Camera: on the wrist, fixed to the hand. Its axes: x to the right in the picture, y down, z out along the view.
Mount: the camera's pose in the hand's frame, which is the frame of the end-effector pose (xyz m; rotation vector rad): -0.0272 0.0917 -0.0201 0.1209 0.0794 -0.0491
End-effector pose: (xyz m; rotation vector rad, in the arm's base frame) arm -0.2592 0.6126 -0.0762 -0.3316 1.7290 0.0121
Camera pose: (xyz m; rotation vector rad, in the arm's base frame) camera -0.2954 0.7023 -0.0624 -0.2883 1.7908 -0.1425
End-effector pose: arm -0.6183 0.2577 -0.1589 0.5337 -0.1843 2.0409
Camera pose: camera -0.6913 0.1965 -0.1808 0.5255 -0.0002 2.0301
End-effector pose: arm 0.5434 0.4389 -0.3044 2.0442 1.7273 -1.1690
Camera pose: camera 0.6352 0.4054 -0.3014 2.1567 1.7935 -1.2518
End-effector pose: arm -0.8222 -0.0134 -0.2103 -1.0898 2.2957 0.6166
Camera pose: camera -0.8861 0.0425 -0.1618 -1.1274 2.3329 0.4166
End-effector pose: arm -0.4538 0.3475 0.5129 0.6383 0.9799 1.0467
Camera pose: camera -0.5142 0.3581 0.5890 0.6724 1.1293 0.9809
